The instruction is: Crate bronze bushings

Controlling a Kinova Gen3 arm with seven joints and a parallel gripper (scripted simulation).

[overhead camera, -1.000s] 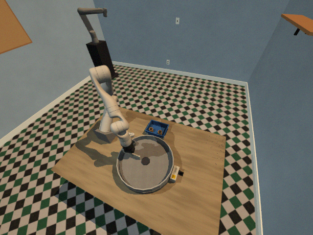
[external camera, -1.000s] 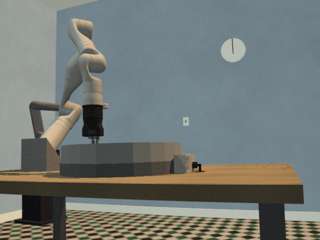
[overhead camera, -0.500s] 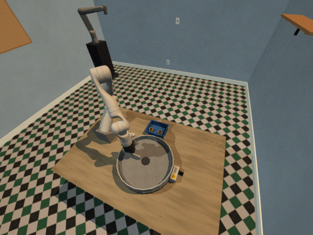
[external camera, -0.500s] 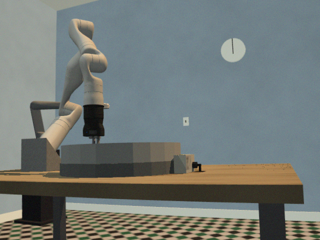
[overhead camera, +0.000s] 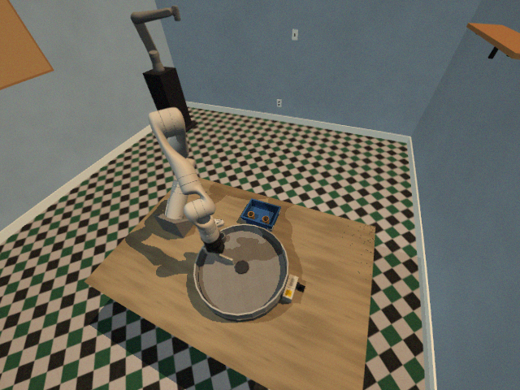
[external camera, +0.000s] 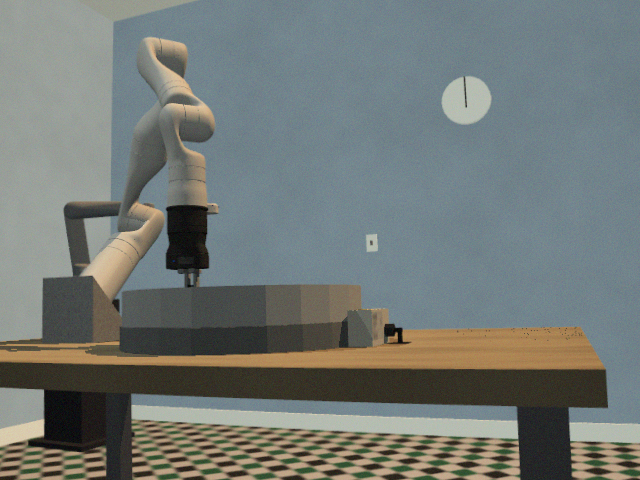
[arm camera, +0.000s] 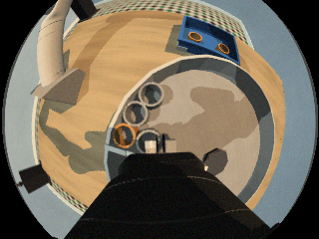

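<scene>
Right now my hand is 13 cm short of the grey turning table, 2 cm to the left of it and 4 cm above it. Round my hand: blue crate 7 cm ahead, 31 cm to the left, 7 cm below.
</scene>
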